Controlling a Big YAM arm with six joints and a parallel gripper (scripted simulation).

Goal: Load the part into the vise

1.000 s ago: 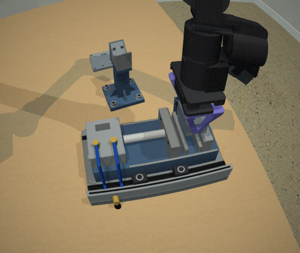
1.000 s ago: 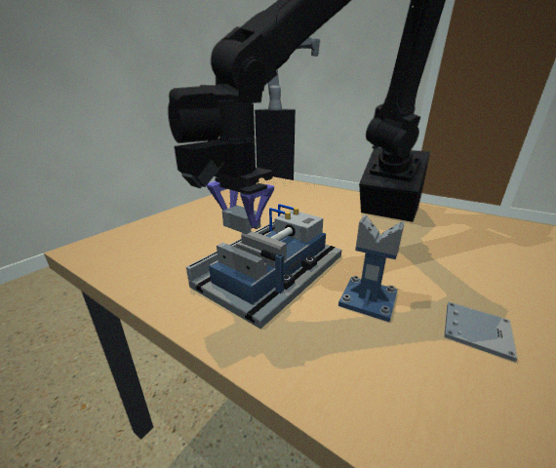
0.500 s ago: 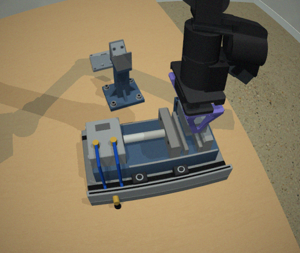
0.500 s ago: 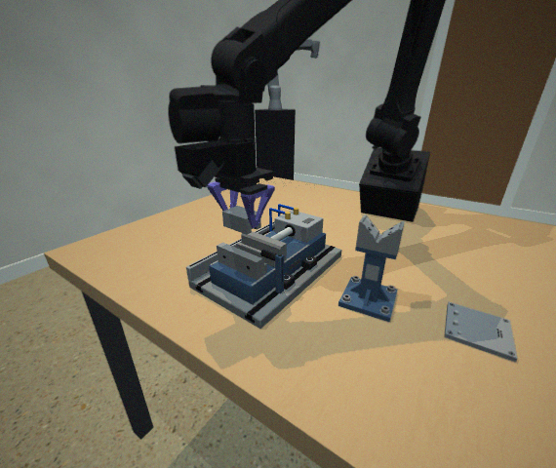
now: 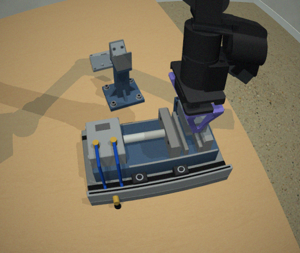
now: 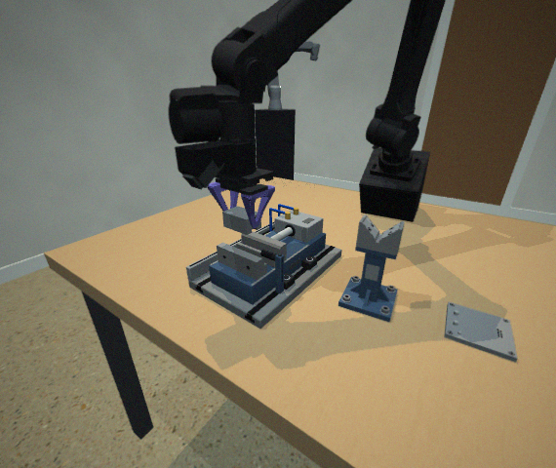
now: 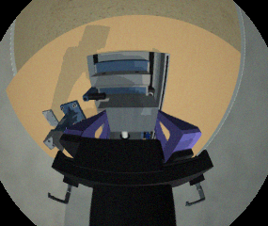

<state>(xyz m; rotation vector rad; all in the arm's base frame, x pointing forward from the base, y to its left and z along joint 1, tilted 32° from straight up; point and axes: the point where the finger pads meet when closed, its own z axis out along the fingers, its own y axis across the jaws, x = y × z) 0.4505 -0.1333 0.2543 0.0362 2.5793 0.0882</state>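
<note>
My gripper is now 1 cm above the grey part. Round my hand: fixed jaw: 3 cm ahead, 2 cm to the left, 6 cm below; black work stop: 7 cm to the left, 5 cm below; moving jaw: 3 cm behind, 2 cm to the left, 6 cm below.
</note>
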